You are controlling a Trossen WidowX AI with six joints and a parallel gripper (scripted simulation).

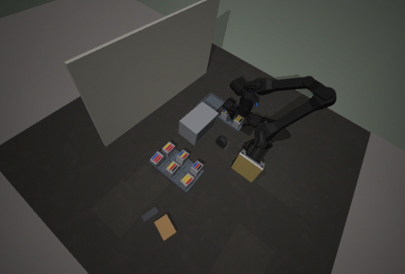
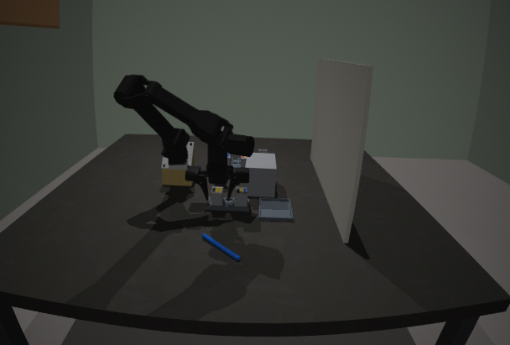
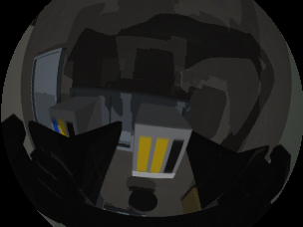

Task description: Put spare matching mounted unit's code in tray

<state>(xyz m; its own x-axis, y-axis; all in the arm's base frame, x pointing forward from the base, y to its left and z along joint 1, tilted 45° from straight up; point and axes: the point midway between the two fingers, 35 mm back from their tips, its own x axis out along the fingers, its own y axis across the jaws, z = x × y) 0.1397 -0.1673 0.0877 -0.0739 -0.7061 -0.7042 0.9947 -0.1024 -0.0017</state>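
Right now my gripper tip is 17 cm short of the dark tray, 3 cm to the left of it and 1 cm above it. Also, from my gripper tip: grey spare: 2 cm above; then blue pen: 1 cm ahead, 23 cm to the right, 1 cm below; then grey mounted unit: 15 cm ahead, 15 cm to the left, 3 cm above.
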